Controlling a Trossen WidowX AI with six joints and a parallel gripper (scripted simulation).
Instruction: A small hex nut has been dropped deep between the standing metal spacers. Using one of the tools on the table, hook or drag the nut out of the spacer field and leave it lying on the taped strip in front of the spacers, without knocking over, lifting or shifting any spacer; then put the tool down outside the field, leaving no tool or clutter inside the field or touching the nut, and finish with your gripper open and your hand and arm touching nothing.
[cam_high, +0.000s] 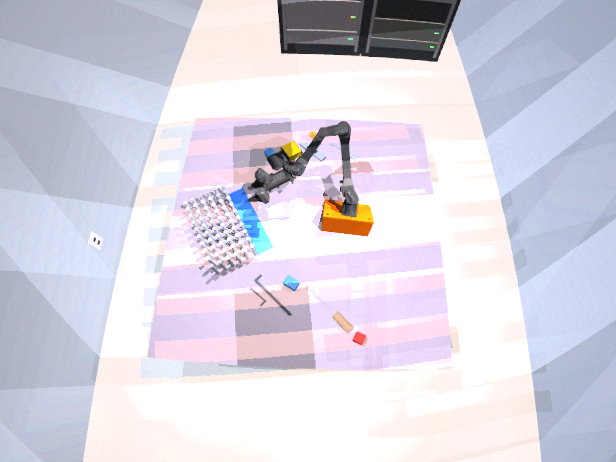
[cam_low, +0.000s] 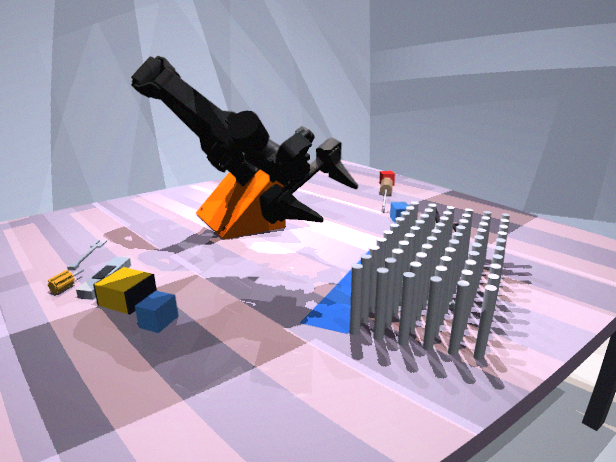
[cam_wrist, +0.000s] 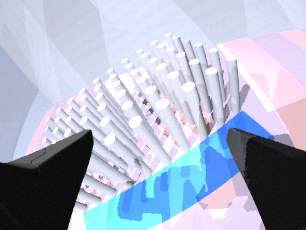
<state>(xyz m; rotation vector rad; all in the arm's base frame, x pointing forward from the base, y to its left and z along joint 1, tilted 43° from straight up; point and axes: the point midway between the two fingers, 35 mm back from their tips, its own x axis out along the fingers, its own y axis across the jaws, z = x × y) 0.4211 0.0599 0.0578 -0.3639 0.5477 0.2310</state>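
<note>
My gripper tip is now 42 cm past the hook tool, 37 cm to the right of it and 14 cm above it. Also, from my gripper tip: red cube 59 cm behind, 49 cm to the left, 14 cm below; blue taped strip 5 cm to the left, 16 cm below; yellow block 11 cm behind, 37 cm to the right, 13 cm below.
</note>
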